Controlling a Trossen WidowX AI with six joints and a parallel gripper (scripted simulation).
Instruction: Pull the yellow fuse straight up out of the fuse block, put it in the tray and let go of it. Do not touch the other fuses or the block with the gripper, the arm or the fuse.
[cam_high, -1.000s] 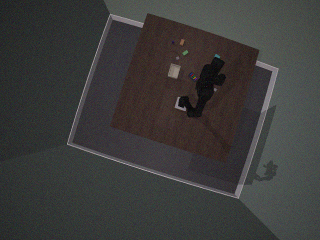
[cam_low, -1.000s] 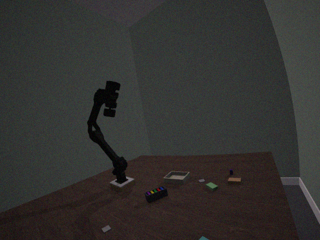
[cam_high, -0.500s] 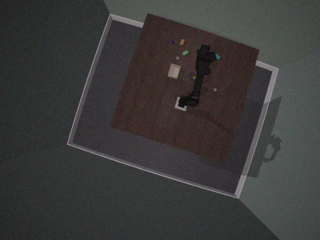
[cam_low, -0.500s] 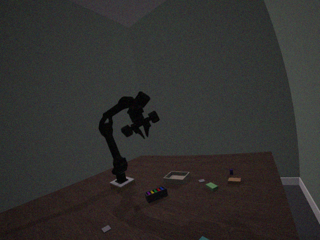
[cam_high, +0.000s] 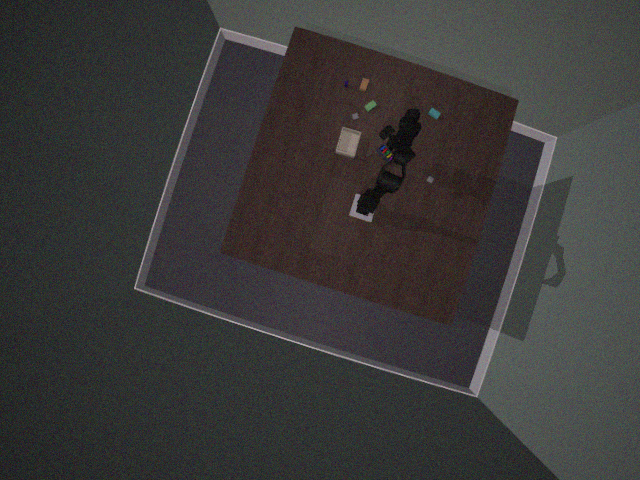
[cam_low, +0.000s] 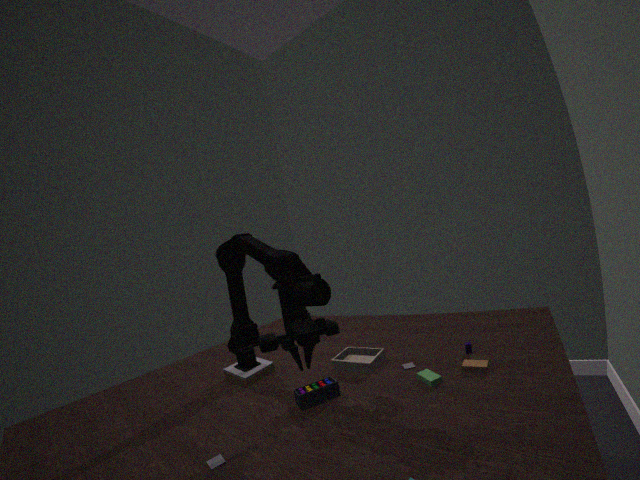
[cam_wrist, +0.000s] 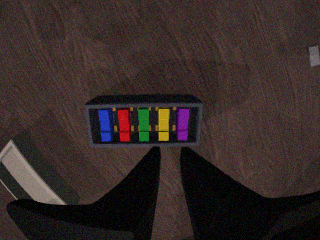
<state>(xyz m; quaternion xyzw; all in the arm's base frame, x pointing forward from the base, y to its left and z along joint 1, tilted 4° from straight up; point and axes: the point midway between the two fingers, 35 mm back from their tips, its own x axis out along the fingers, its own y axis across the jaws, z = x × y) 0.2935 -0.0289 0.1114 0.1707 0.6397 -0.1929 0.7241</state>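
Right now the yellow fuse is 6 cm below my gripper tip. Round my gripper tip: white tray (22 cm to the left, 9 cm below); then green block (23 cm ahead, 18 cm to the left, 8 cm below); then teal block (32 cm ahead, 16 cm to the right, 8 cm below).
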